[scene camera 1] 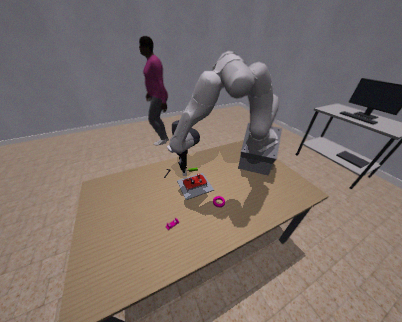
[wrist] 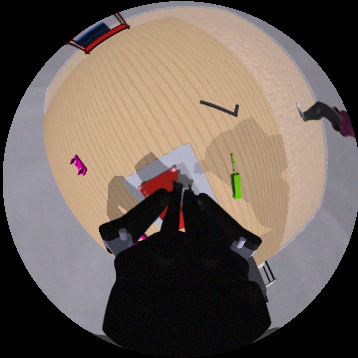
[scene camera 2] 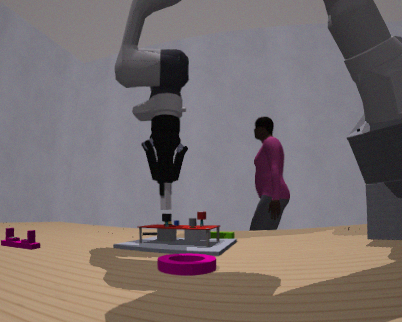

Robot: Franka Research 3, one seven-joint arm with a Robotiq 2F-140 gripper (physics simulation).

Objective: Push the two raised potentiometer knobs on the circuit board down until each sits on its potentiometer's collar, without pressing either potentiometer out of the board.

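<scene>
The red circuit board [scene camera 1: 189, 185] [scene camera 2: 179, 227] [wrist: 157, 184] stands on thin posts above a grey base plate [scene camera 1: 192, 194] [scene camera 2: 130, 245] [wrist: 182, 151]. In scene camera 2, a black knob [scene camera 2: 166, 217] stands raised on the left of the board and a red knob [scene camera 2: 201, 215] stands raised on the right. My gripper [scene camera 1: 184, 173] [scene camera 2: 165, 207] [wrist: 180, 180] is shut and empty, pointing down. In scene camera 2 its fingertips line up over the black knob, with a small gap between them. In the wrist view the fingers hide both knobs and part of the board.
A magenta ring [scene camera 1: 219, 205] [scene camera 2: 172, 266] lies near the plate. A magenta bracket [scene camera 1: 172, 224] [scene camera 2: 20, 244] [wrist: 78, 165] lies farther away. A green screwdriver [scene camera 1: 193, 169] [scene camera 2: 222, 235] [wrist: 237, 186] and a dark hex key [scene camera 1: 167, 173] [wrist: 220, 108] lie beyond the plate.
</scene>
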